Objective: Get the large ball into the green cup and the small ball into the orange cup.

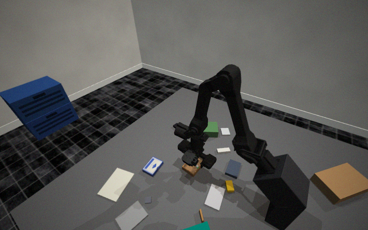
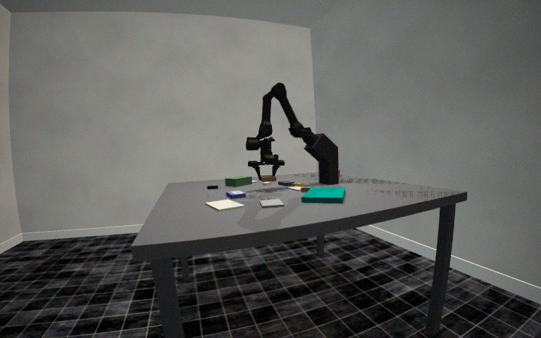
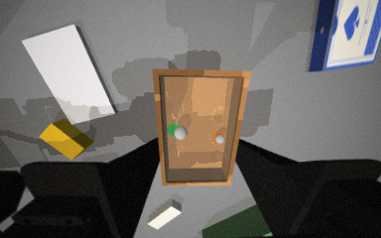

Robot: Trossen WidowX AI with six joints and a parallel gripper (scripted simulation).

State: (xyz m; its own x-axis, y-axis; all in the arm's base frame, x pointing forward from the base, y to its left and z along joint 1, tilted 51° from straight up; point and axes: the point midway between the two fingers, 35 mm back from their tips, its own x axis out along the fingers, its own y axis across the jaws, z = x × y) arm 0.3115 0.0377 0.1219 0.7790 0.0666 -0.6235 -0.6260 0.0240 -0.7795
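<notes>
The wooden puzzle is 30 mm below my hand and 10 mm to the left of it. Also, from my hand: slate-blue block (140 mm behind, 130 mm to the right, 80 mm below); then yellow block (180 mm behind, 80 mm below, 30 mm to the right); then white sheet (160 mm behind, 90 mm below, 50 mm to the left).
</notes>
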